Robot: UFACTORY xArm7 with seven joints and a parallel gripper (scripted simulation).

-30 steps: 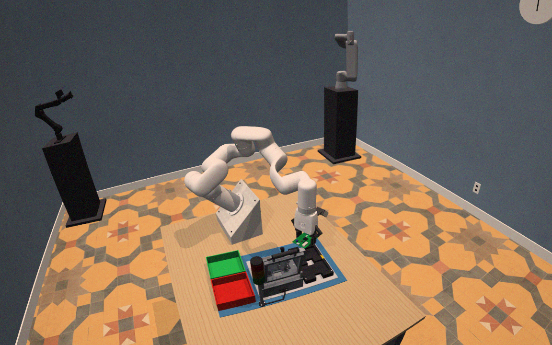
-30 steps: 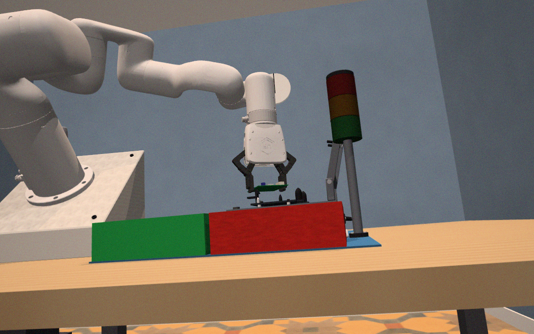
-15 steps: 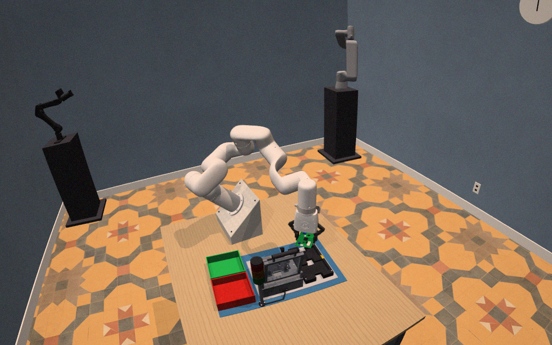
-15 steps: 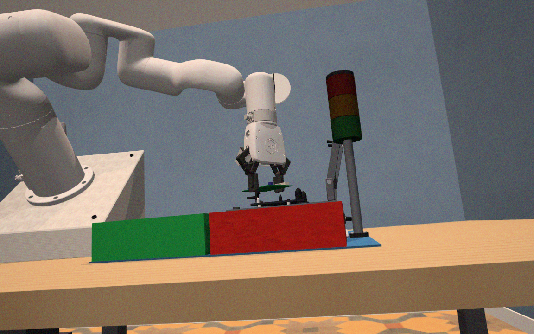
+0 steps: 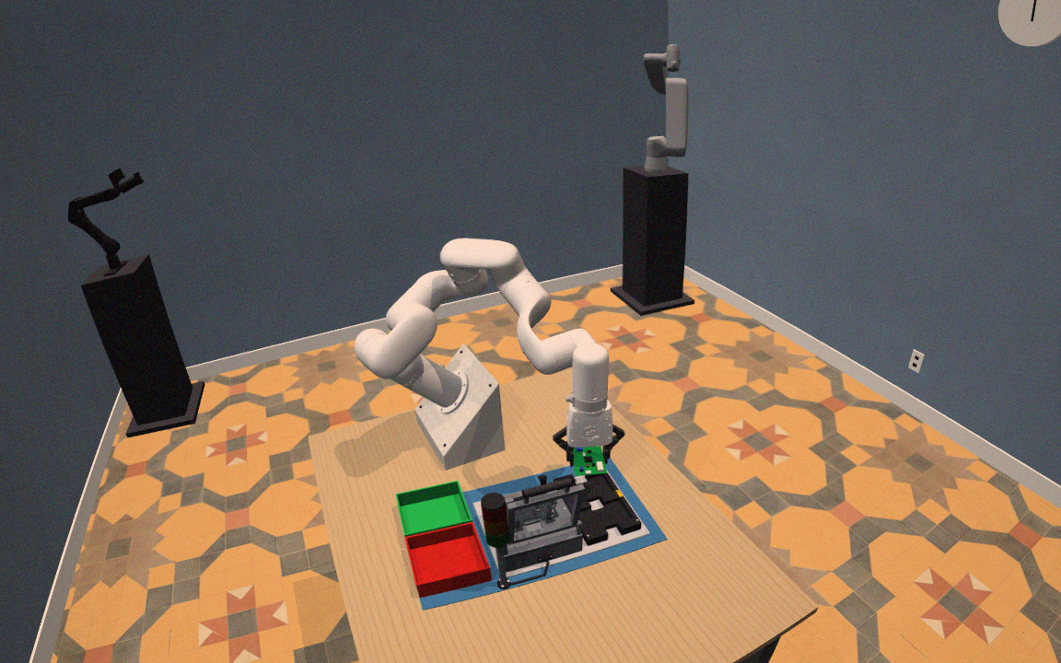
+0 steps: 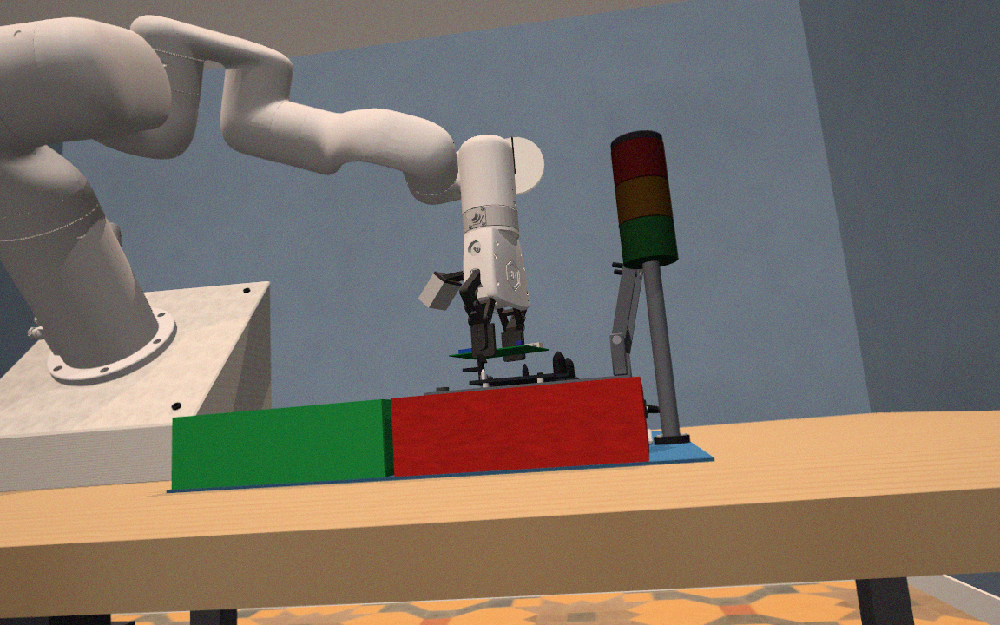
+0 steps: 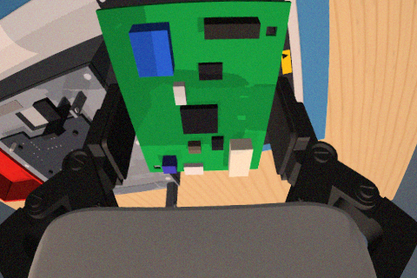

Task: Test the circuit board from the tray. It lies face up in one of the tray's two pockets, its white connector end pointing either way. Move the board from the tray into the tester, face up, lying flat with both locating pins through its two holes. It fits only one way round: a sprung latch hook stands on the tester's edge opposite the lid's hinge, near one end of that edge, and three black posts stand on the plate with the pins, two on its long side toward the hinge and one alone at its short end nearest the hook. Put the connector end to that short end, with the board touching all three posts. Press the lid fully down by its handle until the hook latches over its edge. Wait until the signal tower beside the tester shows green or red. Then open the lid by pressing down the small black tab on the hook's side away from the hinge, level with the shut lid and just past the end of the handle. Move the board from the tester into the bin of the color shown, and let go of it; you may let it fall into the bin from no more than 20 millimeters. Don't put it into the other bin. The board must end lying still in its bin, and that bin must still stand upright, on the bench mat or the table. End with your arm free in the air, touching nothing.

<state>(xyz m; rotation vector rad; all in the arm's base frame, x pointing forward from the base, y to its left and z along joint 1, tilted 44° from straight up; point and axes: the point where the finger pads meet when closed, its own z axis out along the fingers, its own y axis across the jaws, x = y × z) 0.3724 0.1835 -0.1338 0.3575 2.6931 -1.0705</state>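
Right now my hand is right at the green circuit board. Also, from my hand: tester plate (60 mm ahead, 170 mm to the right, 50 mm below); then tester lid (180 mm ahead, 180 mm to the right, 60 mm above); then black latch tab (10 mm behind, 110 mm to the right, 30 mm below).
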